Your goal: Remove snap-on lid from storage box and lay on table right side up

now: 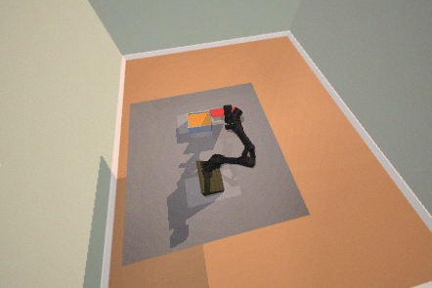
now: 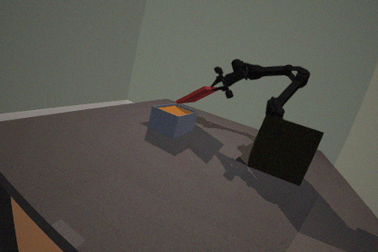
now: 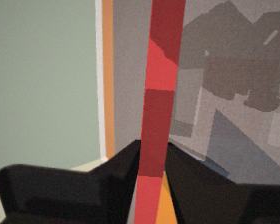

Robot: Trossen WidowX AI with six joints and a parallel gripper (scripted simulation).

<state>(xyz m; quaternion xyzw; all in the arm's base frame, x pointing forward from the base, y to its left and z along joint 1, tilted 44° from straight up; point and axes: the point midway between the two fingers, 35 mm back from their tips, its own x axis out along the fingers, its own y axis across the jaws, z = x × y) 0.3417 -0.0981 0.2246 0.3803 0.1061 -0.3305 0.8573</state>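
My gripper tip is 7 cm short of the red lid and 5 cm above it. The rest, counted from my gripper tip: blue storage box: 8 cm ahead, 23 cm to the left, 18 cm below.
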